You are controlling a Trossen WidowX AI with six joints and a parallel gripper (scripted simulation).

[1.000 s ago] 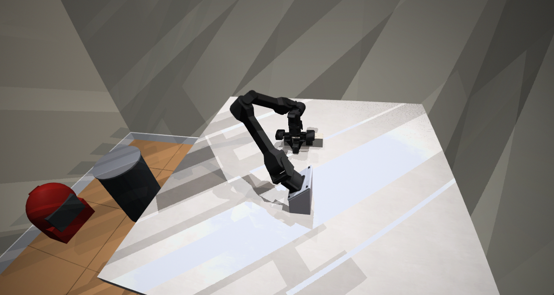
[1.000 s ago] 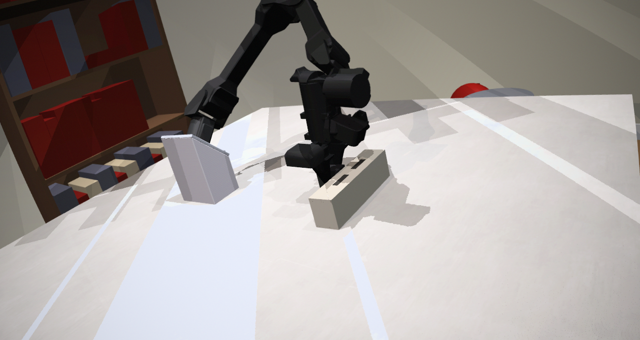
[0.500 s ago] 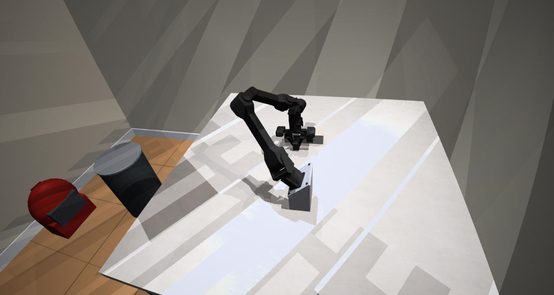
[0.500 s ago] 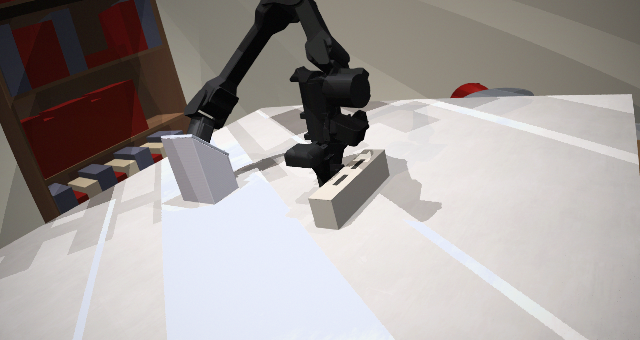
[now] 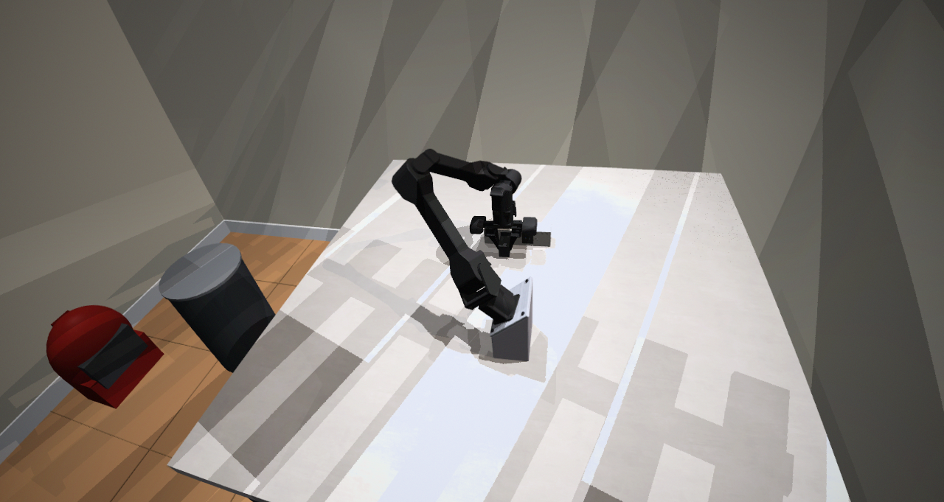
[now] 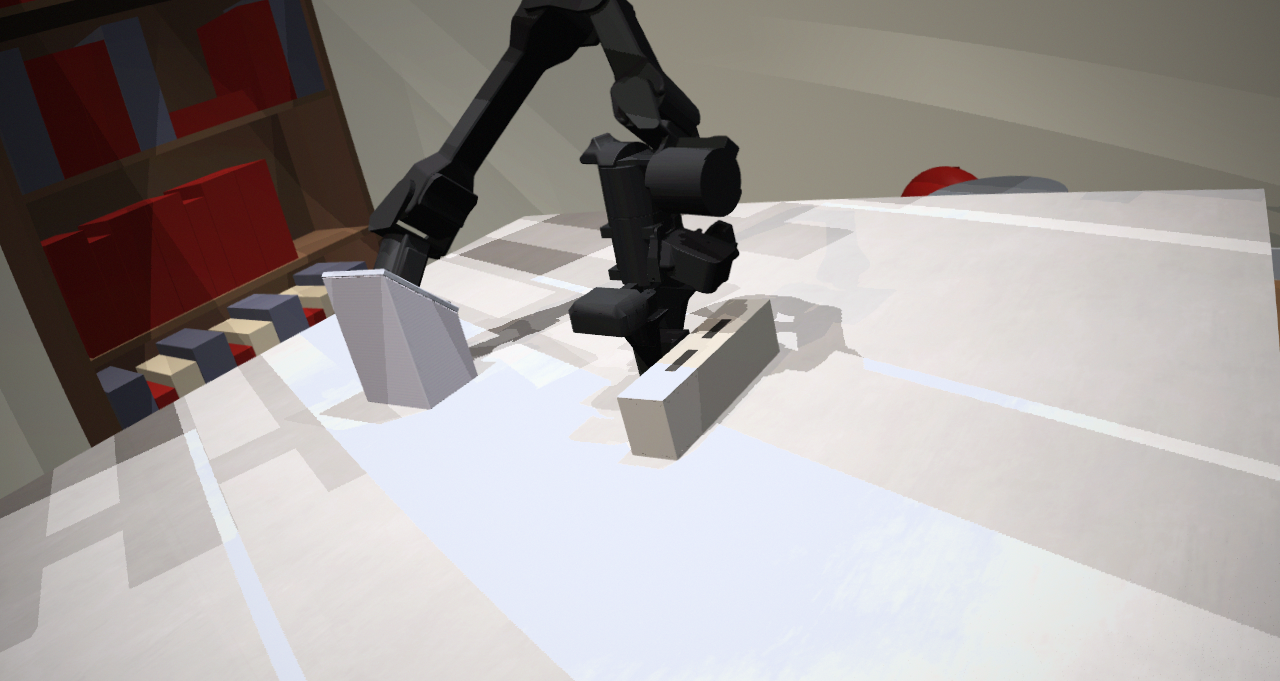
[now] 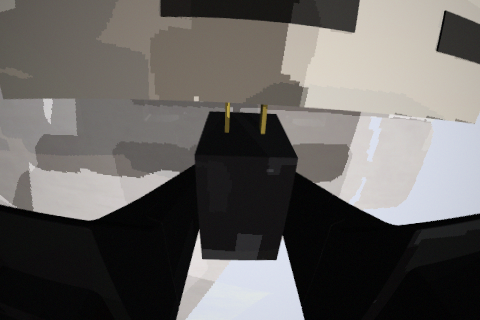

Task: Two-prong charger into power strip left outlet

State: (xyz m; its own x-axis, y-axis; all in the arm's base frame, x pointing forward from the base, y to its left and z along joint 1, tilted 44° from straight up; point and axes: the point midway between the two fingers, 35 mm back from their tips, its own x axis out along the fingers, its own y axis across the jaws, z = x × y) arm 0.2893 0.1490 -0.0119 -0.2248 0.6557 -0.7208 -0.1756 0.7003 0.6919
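My gripper tip is now 20 mm short of the black two-prong charger and 10 mm below it.
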